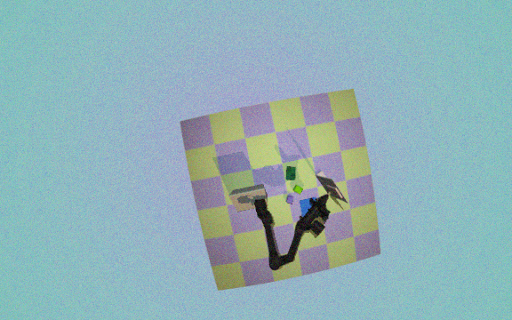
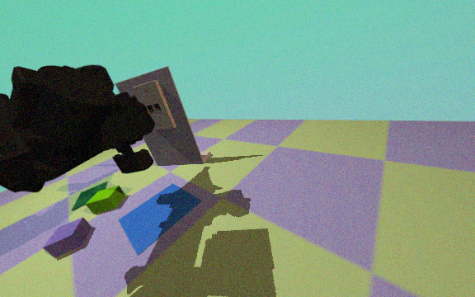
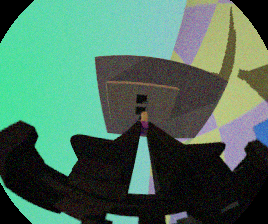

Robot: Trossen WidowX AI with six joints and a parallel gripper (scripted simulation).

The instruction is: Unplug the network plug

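Right now the blue marked square is 170 mm below my gripper tip, 120 mm to the right of it and 60 mm behind it. Round my gripper tip: network plug: right at my gripper tip; grey upright panel: 60 mm below, 50 mm ahead, 30 mm to the left.
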